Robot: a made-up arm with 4 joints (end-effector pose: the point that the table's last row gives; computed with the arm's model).
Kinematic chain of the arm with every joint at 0, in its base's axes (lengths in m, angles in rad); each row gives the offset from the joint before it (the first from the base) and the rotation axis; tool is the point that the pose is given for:
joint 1: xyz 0 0 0.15 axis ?
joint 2: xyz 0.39 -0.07 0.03 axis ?
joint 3: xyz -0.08 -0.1 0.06 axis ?
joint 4: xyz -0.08 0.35 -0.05 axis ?
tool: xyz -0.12 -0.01 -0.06
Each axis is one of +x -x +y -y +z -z.
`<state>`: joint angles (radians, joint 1 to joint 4).
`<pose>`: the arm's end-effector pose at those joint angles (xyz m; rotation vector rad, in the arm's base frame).
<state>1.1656 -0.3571 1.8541 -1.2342</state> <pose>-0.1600 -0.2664 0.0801 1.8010 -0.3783 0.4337</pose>
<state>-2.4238 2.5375 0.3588 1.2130</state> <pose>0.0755 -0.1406 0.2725 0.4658 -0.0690 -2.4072</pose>
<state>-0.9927 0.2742 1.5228 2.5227</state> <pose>-0.1682 -0.1322 0.2234 -1.6136 1.3948 -0.5539</pose>
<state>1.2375 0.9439 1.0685 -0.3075</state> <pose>0.0277 -0.1909 0.2367 0.0848 1.2864 1.3967</pose>
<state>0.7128 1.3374 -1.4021 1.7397</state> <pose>0.4662 0.0818 -0.2667 -0.3837 1.0039 -1.5751</pose>
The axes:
joint 1: +y
joint 2: -x
joint 3: +z
joint 4: +y

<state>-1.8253 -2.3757 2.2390 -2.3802</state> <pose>0.1301 0.1470 0.1975 -1.0313 -0.6064 -0.4556</pose>
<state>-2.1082 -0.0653 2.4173 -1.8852</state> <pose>0.0290 -0.4089 0.2535 0.2622 0.8784 -2.6368</pose>
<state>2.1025 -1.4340 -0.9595 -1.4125</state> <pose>-0.1658 0.0643 -0.4087 -1.0760 1.2230 -1.2150</pose>
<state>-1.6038 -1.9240 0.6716 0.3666</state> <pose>-0.0600 -0.0787 0.0793 0.7255 -1.4278 2.0068</pose>
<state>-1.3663 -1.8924 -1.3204 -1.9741</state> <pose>0.1125 0.0147 0.7853 1.2468 -1.2589 -1.3206</pose>
